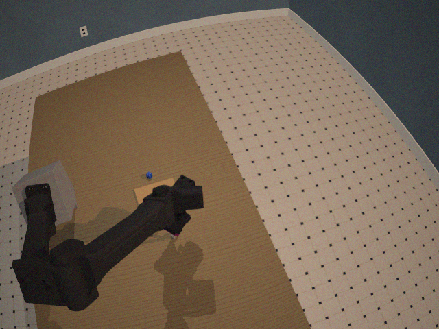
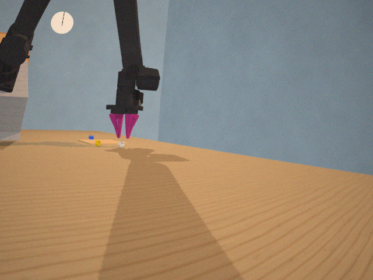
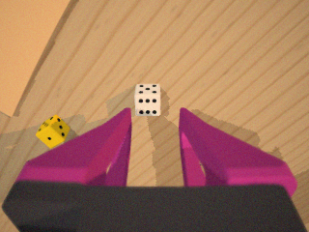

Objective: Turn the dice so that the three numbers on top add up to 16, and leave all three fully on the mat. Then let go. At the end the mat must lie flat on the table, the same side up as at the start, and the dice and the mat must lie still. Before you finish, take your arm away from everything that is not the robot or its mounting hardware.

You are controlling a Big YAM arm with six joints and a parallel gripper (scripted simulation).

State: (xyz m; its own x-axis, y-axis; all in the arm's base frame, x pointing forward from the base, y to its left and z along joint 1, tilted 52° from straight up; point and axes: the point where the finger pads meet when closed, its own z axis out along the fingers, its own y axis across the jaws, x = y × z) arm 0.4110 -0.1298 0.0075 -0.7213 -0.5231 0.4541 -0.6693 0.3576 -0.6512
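Right now my hand is 3 cm above the white die. The rest, counted from my hand: mat: 2 cm behind, 14 cm to the left, 3 cm below; then blue die: 3 cm behind, 25 cm to the left, 3 cm below; then yellow die: 7 cm behind, 4 cm to the left, 3 cm below.
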